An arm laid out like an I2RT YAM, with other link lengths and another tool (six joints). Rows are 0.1 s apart.
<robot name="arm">
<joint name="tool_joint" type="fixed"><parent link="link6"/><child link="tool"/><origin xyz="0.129 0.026 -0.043" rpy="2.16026 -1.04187 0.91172"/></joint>
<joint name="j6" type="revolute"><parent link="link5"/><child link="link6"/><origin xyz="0.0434 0 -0.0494"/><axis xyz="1 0 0"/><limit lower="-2.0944" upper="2.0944"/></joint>
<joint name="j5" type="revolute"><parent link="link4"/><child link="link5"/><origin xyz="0.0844 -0.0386 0.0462"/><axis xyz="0 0 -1"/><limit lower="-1.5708" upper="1.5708"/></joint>
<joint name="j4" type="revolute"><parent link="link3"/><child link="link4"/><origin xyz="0.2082 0.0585 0.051"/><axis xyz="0 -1 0"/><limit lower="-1.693" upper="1.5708"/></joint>
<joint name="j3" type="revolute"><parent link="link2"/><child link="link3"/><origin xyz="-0.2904 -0.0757 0"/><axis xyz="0 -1 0"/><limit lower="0" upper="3.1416"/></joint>
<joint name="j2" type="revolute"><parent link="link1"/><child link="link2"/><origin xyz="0.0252 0.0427 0.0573"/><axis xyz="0 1 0"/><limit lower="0" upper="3.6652"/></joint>
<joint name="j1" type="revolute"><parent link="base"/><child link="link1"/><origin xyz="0 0 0.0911"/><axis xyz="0 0 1"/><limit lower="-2.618" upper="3.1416"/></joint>
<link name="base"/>
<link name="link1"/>
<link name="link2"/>
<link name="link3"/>
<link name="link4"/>
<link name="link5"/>
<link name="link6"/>
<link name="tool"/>
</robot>
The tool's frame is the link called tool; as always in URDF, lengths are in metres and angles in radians.
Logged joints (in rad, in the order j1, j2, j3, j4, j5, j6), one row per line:
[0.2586 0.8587 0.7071 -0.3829 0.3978 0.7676]
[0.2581 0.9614 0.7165 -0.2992 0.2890 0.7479]
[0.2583 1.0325 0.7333 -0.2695 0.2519 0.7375]
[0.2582 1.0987 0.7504 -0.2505 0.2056 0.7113]
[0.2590 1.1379 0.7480 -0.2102 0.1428 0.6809]
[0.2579 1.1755 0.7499 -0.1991 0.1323 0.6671]
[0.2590 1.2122 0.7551 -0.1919 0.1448 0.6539]
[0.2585 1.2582 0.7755 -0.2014 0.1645 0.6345]
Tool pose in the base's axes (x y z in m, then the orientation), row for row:
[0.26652 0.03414 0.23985 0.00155 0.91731 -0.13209 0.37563]
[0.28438 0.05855 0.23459 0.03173 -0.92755 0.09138 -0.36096]
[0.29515 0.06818 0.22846 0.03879 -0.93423 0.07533 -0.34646]
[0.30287 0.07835 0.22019 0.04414 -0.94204 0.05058 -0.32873]
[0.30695 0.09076 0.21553 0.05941 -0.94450 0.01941 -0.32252]
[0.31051 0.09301 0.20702 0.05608 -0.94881 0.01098 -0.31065]
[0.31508 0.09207 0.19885 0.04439 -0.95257 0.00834 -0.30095]
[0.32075 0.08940 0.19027 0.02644 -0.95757 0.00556 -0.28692]
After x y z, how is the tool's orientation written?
As a quaternion, w x y z.
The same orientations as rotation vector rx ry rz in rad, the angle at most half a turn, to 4 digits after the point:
[2.8790 -0.4146 1.1789]
[-2.8566 0.2814 -1.1116]
[-2.8646 0.2310 -1.0624]
[-2.8791 0.1546 -1.0047]
[-2.8600 0.0588 -0.9766]
[-2.8788 0.0333 -0.9426]
[-2.9109 0.0255 -0.9196]
[-2.9587 0.0172 -0.8865]

